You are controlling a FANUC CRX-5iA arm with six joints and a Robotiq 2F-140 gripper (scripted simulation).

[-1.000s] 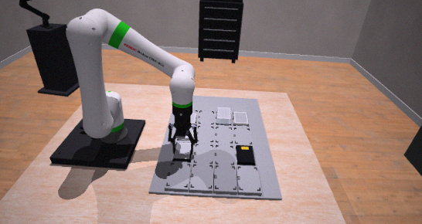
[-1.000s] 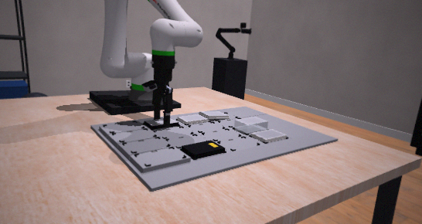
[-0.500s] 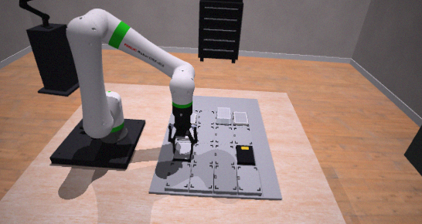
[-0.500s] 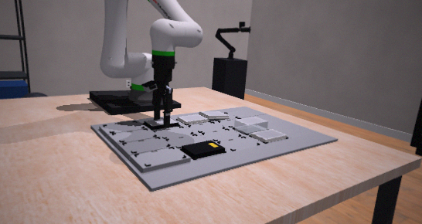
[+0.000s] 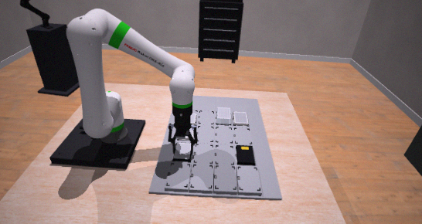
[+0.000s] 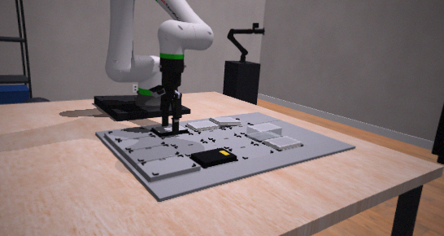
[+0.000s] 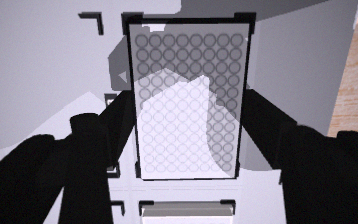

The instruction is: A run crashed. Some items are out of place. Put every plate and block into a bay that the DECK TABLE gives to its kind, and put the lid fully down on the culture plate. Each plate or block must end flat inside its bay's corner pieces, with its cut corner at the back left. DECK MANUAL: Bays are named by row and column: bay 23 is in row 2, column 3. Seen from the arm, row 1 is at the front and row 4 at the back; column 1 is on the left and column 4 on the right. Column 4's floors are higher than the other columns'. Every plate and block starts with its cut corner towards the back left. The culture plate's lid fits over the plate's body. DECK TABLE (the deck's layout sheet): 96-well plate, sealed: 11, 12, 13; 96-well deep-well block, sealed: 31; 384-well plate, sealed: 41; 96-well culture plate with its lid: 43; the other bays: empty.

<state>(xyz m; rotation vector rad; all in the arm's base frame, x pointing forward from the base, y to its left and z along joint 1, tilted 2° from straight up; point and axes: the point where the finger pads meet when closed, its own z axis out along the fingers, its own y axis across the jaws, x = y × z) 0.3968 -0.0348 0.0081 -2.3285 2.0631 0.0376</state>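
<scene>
My gripper is now 20 mm above the sealed 96-well plate. Also, from my hand: pale 96-well plate: 20 mm behind, 160 mm to the left, 20 mm below; bay label 33: 170 mm ahead, 20 mm to the left, 30 mm below; white plate: 30 mm behind, 280 mm to the left, 20 mm below.
</scene>
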